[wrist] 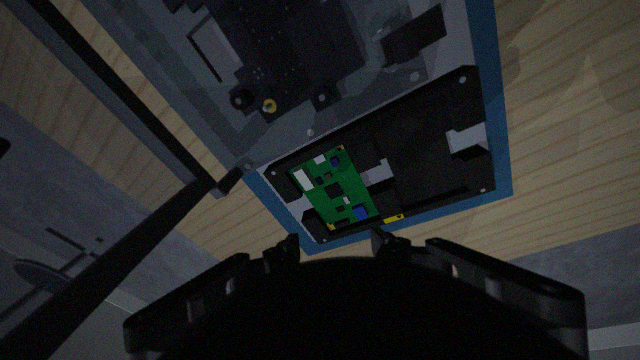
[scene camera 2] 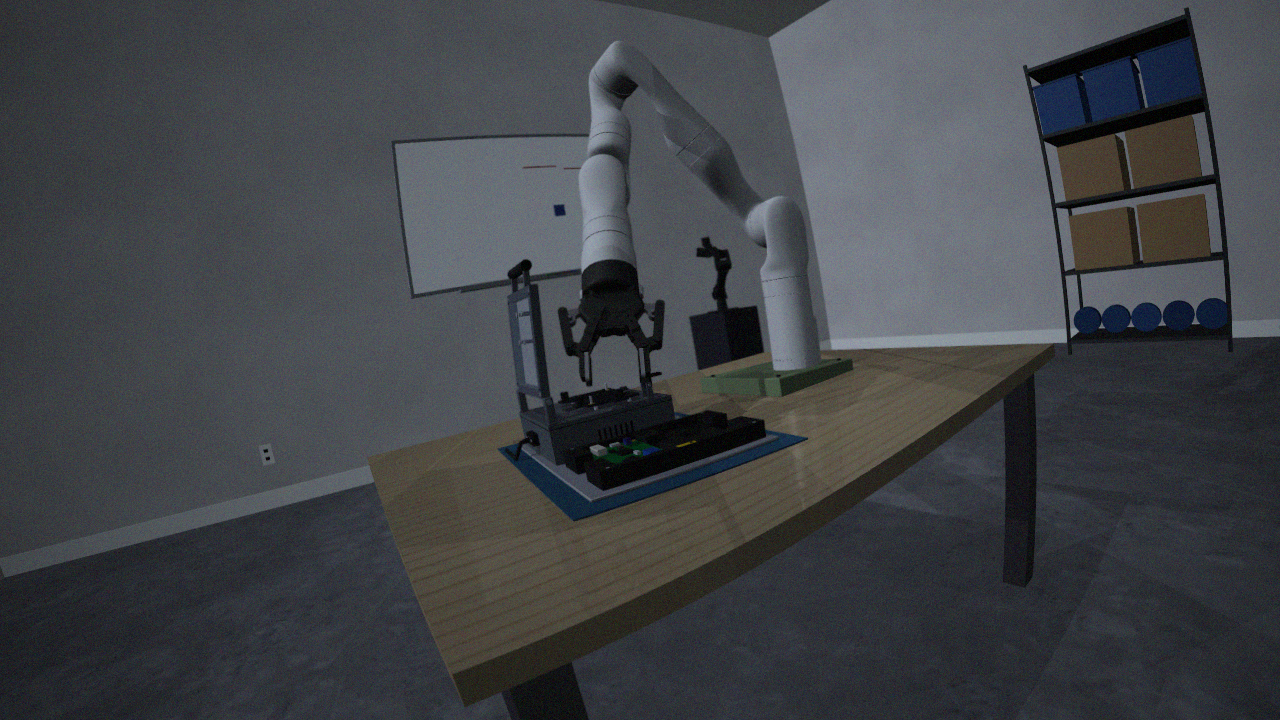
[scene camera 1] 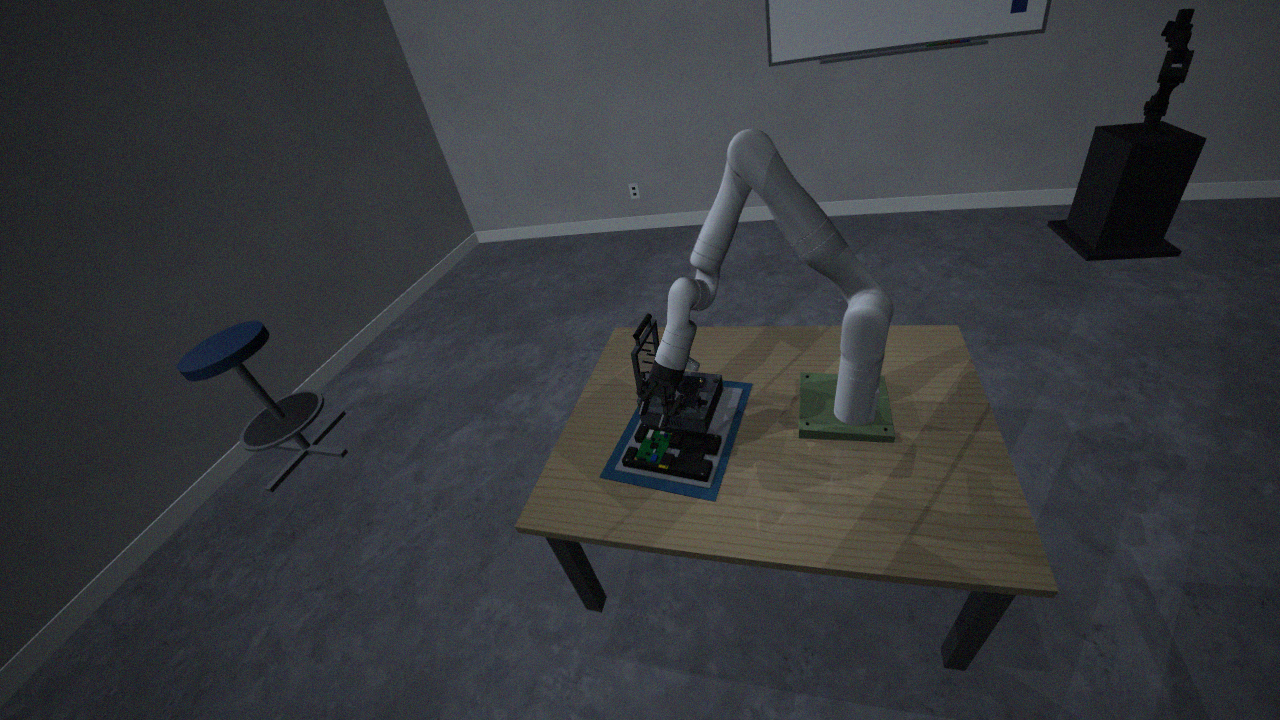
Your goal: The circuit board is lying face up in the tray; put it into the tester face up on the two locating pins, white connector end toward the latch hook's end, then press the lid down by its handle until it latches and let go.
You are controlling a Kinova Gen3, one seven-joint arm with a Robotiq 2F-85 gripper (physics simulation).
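Places are measured from the arm's base along level axes (x ahead, y left, z up), in metres.
Where they show: gripper, fingertip midpoint: (wrist: 334, 242) (scene camera 2: 615, 382) (scene camera 1: 651, 420); arm's base, origin of the base link: (scene camera 2: 796, 366) (scene camera 1: 852, 412).
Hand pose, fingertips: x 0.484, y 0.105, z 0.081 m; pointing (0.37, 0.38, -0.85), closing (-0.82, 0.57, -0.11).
Observation:
Each offset is from my fingertips to the top centre of the thing. Level surfaces: height alone.
The green circuit board @[dx +0.009, dy +0.008, dz -0.079 m] (scene camera 1: 654, 445) (scene camera 2: 625, 450) (wrist: 336, 189) lies face up in the left part of the black tray (scene camera 1: 693, 465) (scene camera 2: 716, 436) (wrist: 425, 120). Its white connector is at its left end in the wrist view. The tester (scene camera 1: 702, 402) (scene camera 2: 572, 431) (wrist: 280, 125) stands beside the tray, with a yellow-ringed locating pin @[dx -0.024, dy -0.108, dz -0.027 m] (wrist: 269, 106) showing. Its lid @[dx +0.022, dy -0.167, dz +0.176 m] (scene camera 1: 637, 353) (scene camera 2: 528, 344) stands upright, with the handle @[dx +0.022, dy -0.167, dz +0.175 m] (scene camera 2: 519, 267) on top. My gripper (scene camera 2: 614, 380) (wrist: 334, 242) is open and empty, above the tester in scene camera 2; its fingertips are partly lost against dark parts in scene camera 1.
The tester and tray stand on a blue-edged mat @[dz -0.104 m] (scene camera 1: 662, 483) (scene camera 2: 577, 510) (wrist: 502, 175) on the wooden table @[dz -0.106 m] (scene camera 1: 778, 528) (scene camera 2: 554, 573). The upright lid is close beside my gripper. The arm's green base plate (scene camera 1: 819, 407) (scene camera 2: 760, 383) is farther right on the table.

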